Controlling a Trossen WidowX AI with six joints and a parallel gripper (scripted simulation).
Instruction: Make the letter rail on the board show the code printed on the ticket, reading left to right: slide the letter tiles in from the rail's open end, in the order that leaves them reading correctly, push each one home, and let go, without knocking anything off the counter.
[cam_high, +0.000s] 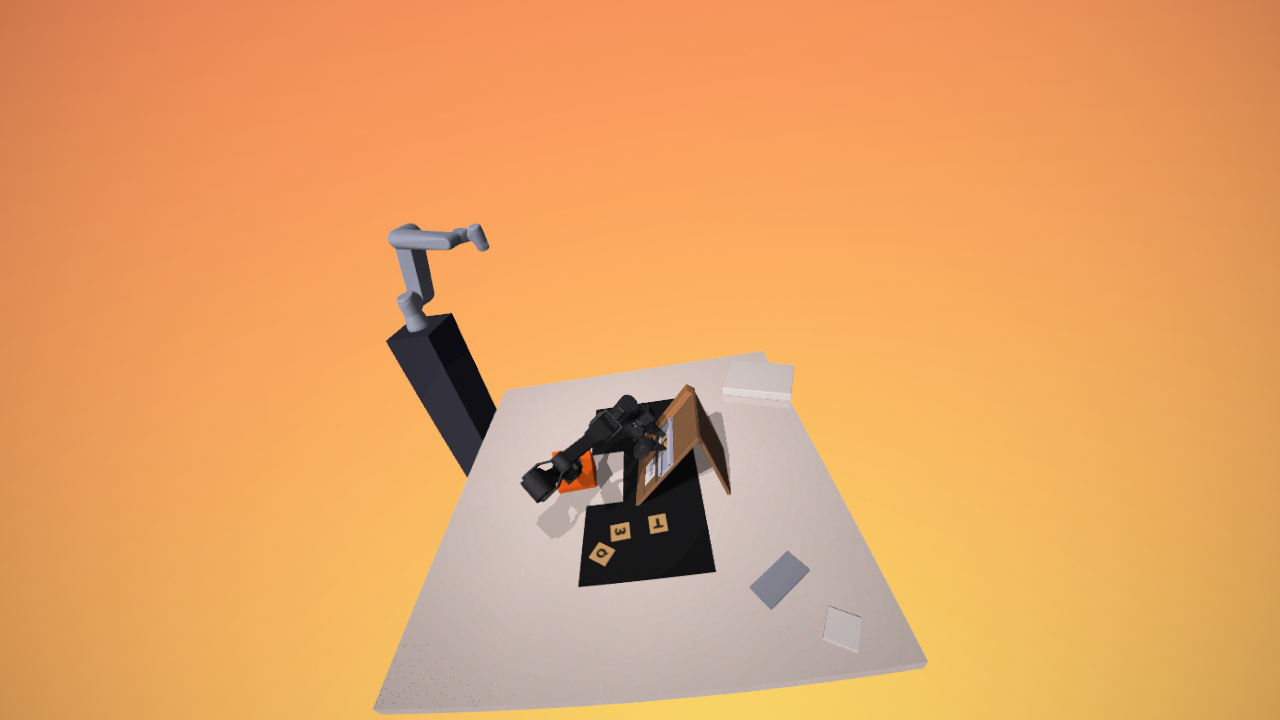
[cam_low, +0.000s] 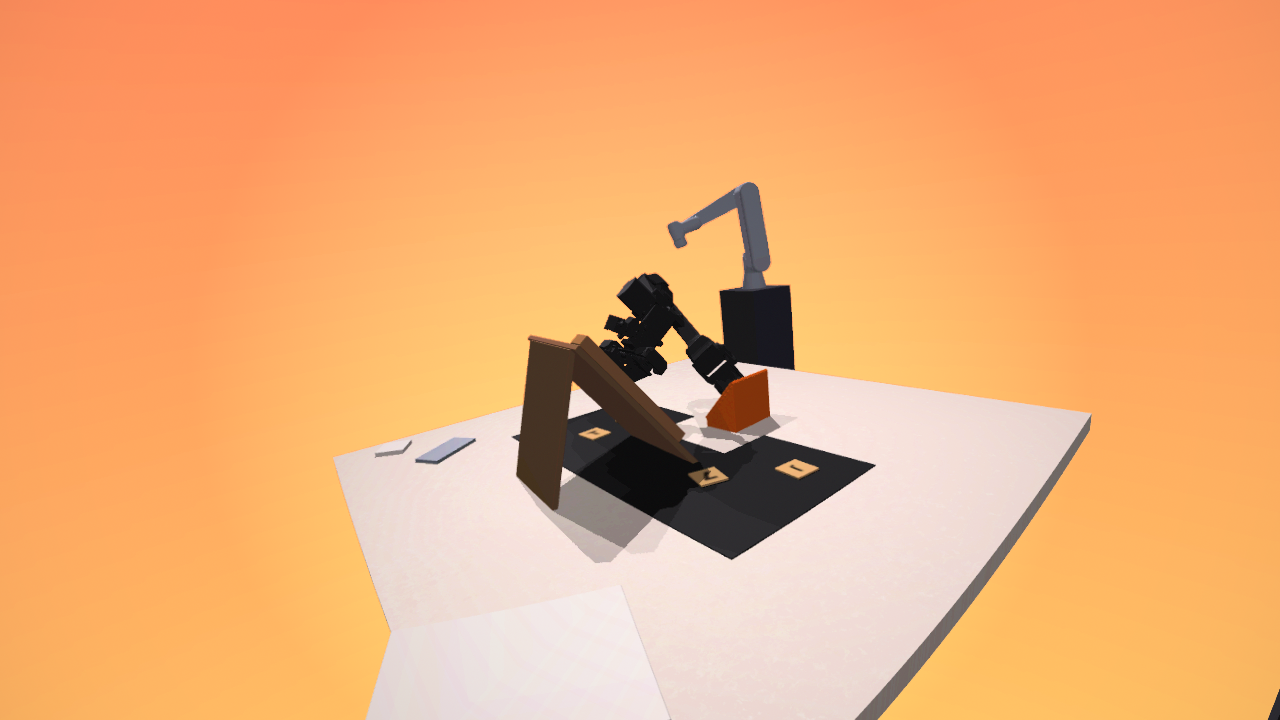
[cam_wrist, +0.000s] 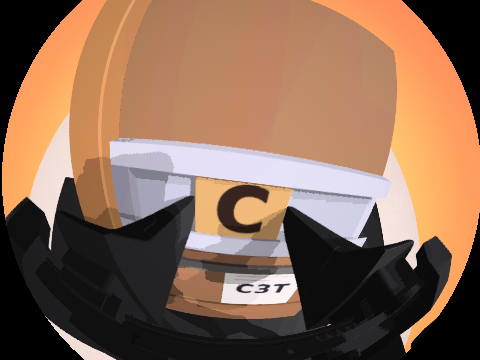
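Right now my gripper tip is 6 cm past the white ticket, 4 cm to the left of it and 8 cm above it. From my gripper tip the other things lie so: black mat 14 cm behind, 2 cm to the left, 16 cm below; grey slab 29 cm ahead, 36 cm to the right, 16 cm below; white block 37 cm ahead, 48 cm to the left, 14 cm below.
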